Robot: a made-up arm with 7 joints. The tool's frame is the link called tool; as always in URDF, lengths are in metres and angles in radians. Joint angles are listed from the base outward. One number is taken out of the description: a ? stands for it. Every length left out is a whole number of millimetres.
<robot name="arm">
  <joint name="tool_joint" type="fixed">
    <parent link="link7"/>
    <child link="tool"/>
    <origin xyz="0 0 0" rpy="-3.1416 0 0"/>
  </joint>
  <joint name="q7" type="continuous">
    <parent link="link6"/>
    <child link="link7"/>
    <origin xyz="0.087 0 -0.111"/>
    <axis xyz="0 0 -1"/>
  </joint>
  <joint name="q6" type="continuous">
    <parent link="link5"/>
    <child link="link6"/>
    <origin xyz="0 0 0"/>
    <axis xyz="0 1 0"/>
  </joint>
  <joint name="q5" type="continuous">
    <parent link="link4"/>
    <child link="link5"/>
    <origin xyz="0.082 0 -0.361"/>
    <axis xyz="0 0 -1"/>
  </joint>
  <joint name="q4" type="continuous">
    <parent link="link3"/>
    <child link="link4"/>
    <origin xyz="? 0 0"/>
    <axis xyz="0 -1 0"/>
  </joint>
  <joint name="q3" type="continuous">
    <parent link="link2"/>
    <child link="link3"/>
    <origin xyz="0 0 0.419"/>
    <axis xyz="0 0 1"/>
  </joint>
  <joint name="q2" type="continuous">
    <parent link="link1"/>
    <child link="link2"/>
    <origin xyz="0 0 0"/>
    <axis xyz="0 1 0"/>
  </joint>
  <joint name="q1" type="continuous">
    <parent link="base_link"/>
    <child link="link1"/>
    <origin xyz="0 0 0.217"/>
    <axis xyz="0 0 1"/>
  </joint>
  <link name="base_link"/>
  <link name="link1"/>
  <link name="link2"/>
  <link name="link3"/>
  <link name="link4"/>
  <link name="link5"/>
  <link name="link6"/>
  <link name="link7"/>
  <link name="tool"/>
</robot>
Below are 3 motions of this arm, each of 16 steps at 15 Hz.
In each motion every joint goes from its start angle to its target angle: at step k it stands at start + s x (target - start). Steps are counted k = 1, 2, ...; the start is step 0. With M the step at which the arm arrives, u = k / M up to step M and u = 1 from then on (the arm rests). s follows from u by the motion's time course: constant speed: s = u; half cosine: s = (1 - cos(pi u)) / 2; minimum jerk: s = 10 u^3 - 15 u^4 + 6 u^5.
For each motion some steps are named. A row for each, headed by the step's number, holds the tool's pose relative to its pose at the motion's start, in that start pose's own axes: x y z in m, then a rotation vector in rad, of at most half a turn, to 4 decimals.
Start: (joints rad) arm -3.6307 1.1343 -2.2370 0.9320 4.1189 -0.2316 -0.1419
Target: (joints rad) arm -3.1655 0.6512 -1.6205 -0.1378 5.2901 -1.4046 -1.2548
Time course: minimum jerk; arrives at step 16
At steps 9, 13, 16:
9: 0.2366 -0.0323 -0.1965 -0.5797 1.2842 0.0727
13: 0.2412 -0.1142 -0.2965 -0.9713 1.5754 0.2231
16: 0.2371 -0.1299 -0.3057 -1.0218 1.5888 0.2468

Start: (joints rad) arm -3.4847 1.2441 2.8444 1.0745 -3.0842 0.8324 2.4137
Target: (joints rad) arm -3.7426 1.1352 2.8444 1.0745 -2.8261 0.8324 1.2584
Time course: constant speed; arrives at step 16
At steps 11, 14, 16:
11: -0.0065 -0.0156 0.0007 -0.0570 -0.1241 -0.8662
14: -0.0095 -0.0184 0.0008 -0.0614 -0.1686 -1.1015
16: -0.0118 -0.0198 0.0009 -0.0610 -0.2009 -1.2578

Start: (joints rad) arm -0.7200 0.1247 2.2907 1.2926 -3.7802 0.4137 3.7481
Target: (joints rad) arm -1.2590 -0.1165 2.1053 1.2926 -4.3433 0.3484 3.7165
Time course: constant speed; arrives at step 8
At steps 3, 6, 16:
3: -0.0132 0.1296 -0.0439 -0.2075 -0.1598 -0.2769
6: -0.0153 0.2464 -0.1214 -0.4057 -0.3774 -0.5149
16: -0.0113 0.3122 -0.1890 -0.5277 -0.5527 -0.6473

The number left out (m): 0.079
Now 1 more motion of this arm.
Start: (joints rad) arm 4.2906 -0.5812 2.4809 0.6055 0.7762 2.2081 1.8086
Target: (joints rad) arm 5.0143 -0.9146 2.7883 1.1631 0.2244 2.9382 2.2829
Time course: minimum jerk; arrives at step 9
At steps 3, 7, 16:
3: -0.0411 0.0058 0.0406 0.0068 0.3259 0.2454
7: -0.1475 -0.0221 0.2405 0.2891 1.2175 1.3086
16: -0.1538 -0.0308 0.2678 0.3469 1.2856 1.4351

